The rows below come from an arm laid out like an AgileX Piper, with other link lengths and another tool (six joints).
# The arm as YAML. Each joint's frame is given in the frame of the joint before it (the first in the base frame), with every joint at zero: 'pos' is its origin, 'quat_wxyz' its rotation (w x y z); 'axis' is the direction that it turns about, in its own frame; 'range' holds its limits. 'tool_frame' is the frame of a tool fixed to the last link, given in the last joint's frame.
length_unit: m
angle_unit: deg
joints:
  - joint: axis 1
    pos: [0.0, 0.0, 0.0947]
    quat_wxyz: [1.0, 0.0, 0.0, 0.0]
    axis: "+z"
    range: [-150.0, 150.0]
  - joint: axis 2
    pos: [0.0, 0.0, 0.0]
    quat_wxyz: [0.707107, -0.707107, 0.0, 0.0]
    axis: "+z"
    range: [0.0, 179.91]
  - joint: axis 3
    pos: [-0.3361, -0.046, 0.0]
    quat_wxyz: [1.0, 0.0, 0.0, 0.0]
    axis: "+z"
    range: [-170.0, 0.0]
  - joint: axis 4
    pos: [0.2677, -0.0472, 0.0]
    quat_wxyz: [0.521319, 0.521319, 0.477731, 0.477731]
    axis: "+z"
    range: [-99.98, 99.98]
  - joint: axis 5
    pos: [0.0, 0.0, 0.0]
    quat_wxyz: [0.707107, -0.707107, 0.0, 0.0]
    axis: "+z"
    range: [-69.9, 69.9]
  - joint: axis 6
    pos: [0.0, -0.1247, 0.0]
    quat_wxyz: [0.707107, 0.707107, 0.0, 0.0]
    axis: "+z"
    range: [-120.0, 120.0]
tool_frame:
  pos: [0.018, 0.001, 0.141]
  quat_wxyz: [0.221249, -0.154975, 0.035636, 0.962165]
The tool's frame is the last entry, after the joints.
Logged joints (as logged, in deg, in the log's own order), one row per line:
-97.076 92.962 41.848 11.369 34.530 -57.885
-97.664 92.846 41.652 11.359 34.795 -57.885
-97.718 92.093 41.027 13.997 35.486 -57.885
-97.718 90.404 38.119 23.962 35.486 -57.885
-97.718 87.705 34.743 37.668 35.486 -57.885
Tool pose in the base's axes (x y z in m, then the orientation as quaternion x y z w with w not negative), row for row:
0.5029 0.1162 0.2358 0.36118 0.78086 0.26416 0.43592
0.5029 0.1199 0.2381 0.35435 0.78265 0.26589 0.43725
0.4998 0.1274 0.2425 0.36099 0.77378 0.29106 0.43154
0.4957 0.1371 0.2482 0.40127 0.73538 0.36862 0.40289
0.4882 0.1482 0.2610 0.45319 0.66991 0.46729 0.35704
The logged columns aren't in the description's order. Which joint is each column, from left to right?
Columns, left to right: axis 4, axis 2, axis 5, axis 6, axis 1, axis 3.
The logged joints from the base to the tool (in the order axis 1, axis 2, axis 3, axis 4, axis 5, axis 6), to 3 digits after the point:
34.530 92.962 -57.885 -97.076 41.848 11.369
34.795 92.846 -57.885 -97.664 41.652 11.359
35.486 92.093 -57.885 -97.718 41.027 13.997
35.486 90.404 -57.885 -97.718 38.119 23.962
35.486 87.705 -57.885 -97.718 34.743 37.668

